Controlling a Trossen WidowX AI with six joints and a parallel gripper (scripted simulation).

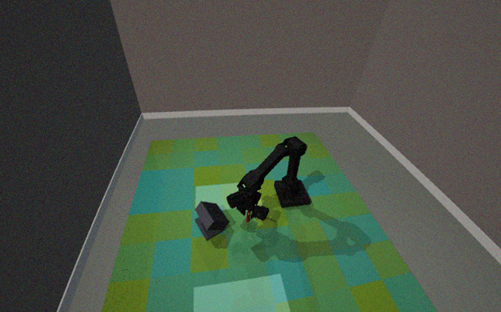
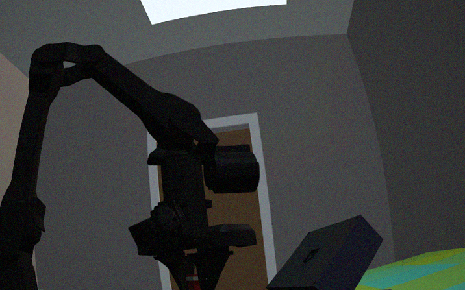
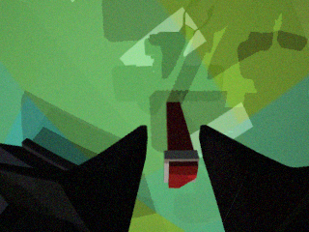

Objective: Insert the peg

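The sloped panel is 17 cm ahead of my gripper tip, 3 cm above it and 2 cm to the left of it. Also, from my gripper tip: red peg 2 cm above.
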